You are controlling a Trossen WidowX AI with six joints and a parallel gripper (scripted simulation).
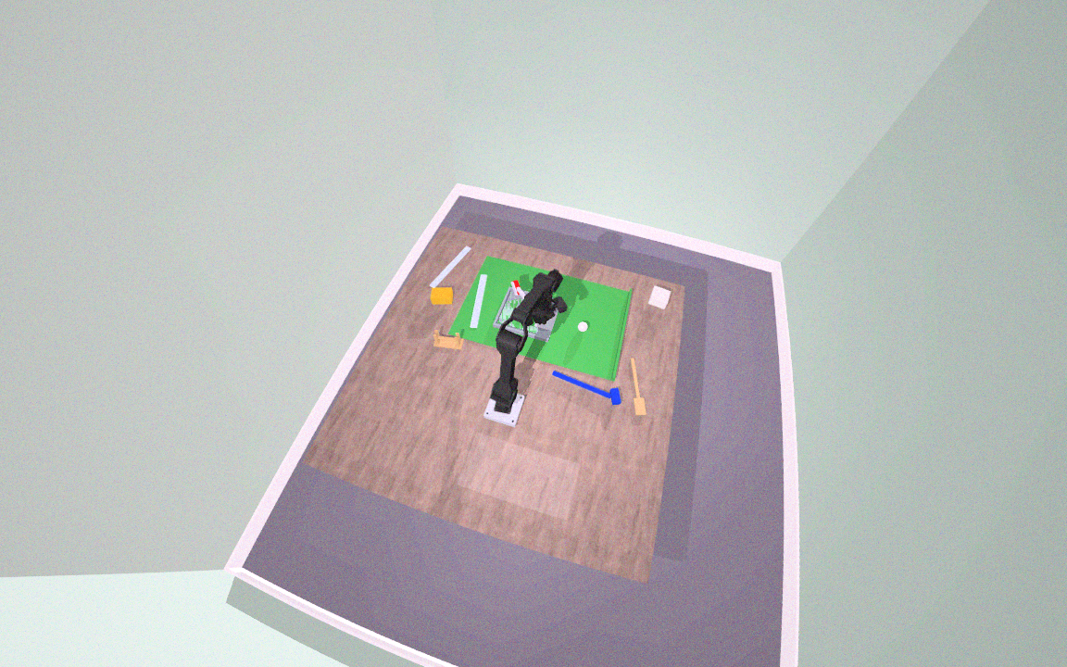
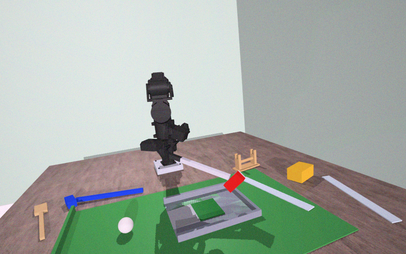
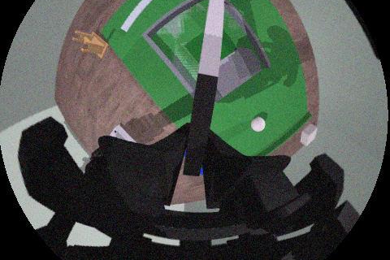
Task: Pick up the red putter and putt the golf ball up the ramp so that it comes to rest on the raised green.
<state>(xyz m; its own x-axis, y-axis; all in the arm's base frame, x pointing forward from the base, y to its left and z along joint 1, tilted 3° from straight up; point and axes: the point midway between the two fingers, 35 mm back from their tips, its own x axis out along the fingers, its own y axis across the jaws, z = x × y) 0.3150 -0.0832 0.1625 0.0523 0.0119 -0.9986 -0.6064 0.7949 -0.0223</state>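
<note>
My gripper tip is 23 cm to the left of the blue putter, 17 cm past it and 13 cm above it. Round my gripper tip: green mat 15 cm ahead, 14 cm below; white golf ball 17 cm to the right, 12 cm below, 9 cm ahead; red putter 10 cm ahead, 8 cm to the left, 1 cm below.
</note>
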